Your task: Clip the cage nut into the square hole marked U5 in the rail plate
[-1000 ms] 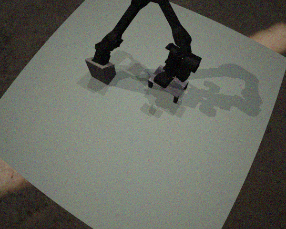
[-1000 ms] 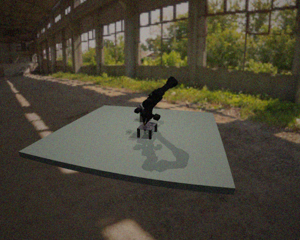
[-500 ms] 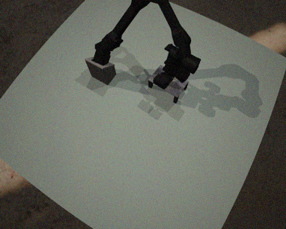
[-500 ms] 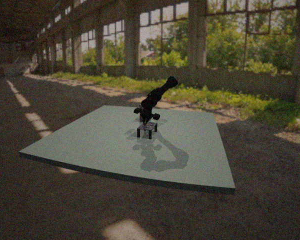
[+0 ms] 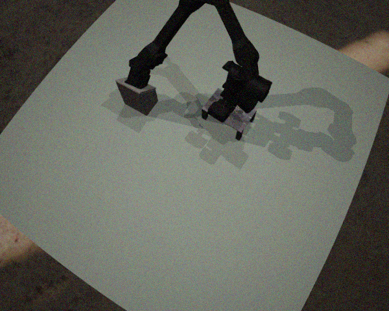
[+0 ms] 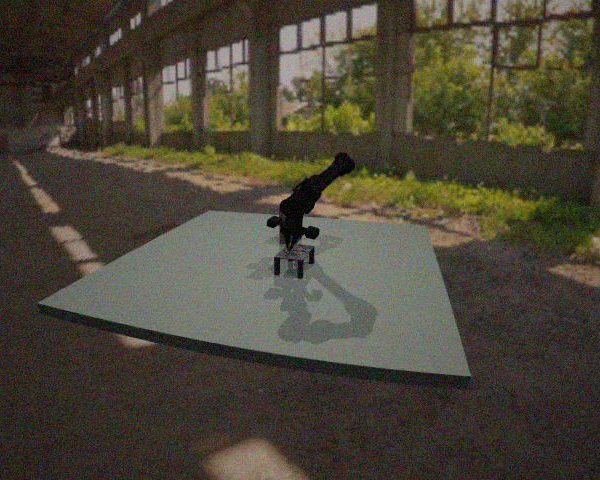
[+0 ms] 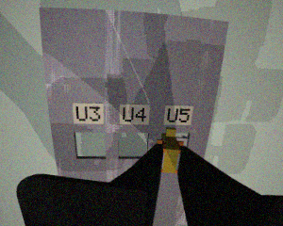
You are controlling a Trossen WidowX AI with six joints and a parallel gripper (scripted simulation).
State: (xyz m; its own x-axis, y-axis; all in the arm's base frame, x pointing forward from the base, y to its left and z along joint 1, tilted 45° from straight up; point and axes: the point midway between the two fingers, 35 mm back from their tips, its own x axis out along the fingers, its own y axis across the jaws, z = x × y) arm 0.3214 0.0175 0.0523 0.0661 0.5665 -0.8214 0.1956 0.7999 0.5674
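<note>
Right now the cage nut is 1 cm below my gripper tip.
</note>
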